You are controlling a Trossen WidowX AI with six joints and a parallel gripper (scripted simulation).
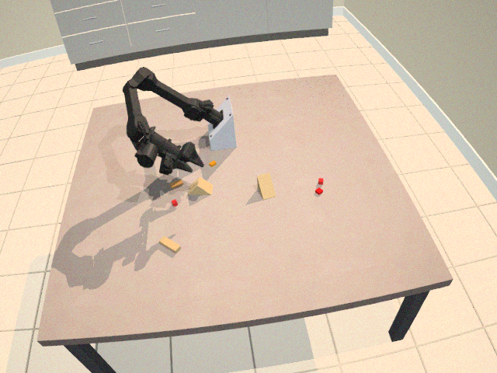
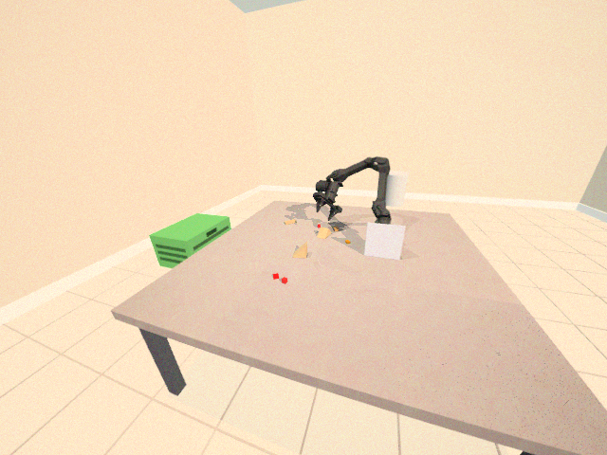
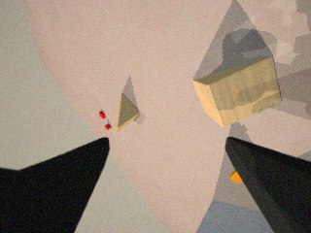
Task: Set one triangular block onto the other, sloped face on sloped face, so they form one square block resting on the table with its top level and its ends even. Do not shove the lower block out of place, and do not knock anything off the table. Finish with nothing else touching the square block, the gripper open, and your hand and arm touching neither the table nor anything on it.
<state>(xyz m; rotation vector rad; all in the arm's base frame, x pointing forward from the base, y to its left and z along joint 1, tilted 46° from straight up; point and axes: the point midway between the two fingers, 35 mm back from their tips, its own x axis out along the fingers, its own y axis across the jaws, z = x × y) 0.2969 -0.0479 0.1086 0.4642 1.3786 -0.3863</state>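
Now: the tan flat block 110 mm below my gripper tip, 100 mm to the right of it and 50 mm behind it. Round my gripper tip: flat tan block 240 mm ahead, 110 mm to the right, 100 mm below.
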